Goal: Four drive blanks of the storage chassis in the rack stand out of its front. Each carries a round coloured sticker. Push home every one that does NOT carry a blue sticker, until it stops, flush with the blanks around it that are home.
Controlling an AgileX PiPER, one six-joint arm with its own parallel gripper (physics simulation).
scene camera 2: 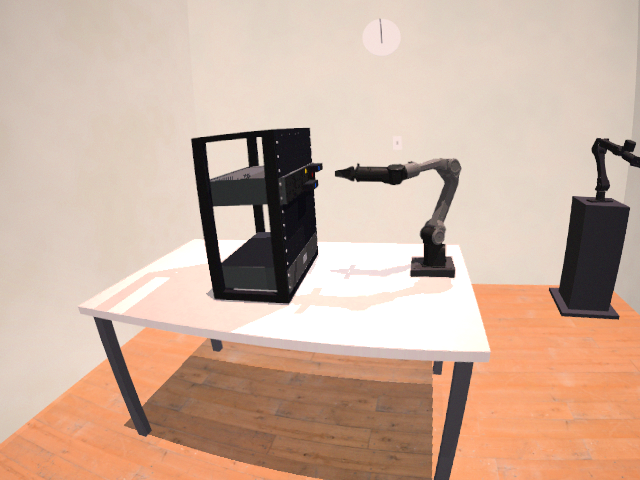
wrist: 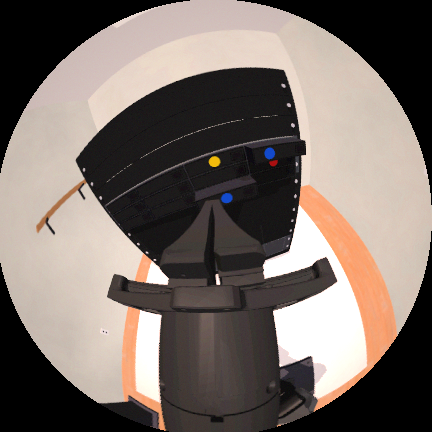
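Observation:
The storage chassis (scene camera 2: 240, 192) (wrist: 120, 204) sits high in the rack. The yellow-stickered blank (scene camera 2: 306, 170) (wrist: 214, 161) looks flush with its neighbours. One blue-stickered blank (scene camera 2: 316, 167) (wrist: 270, 153) stands out at the top right in the wrist view. The red-stickered blank (scene camera 2: 312, 175) (wrist: 273, 163) is directly below it, partly hidden by it, and looks about flush. Another blue-stickered blank (scene camera 2: 311, 184) (wrist: 227, 198) stands out lower down, left of the red one in the wrist view. My gripper (scene camera 2: 336, 173) (wrist: 213, 208) is shut and empty, a short way in front of the chassis, touching no blank.
The black rack (scene camera 2: 281, 232) (wrist: 190, 110) stands on the white table (scene camera 2: 387, 320) (wrist: 340, 300). A second unit (scene camera 2: 250, 277) is low in the rack. Another arm (scene camera 2: 600, 165) stands on a dark pedestal (scene camera 2: 594, 253) at the far right, away from the table.

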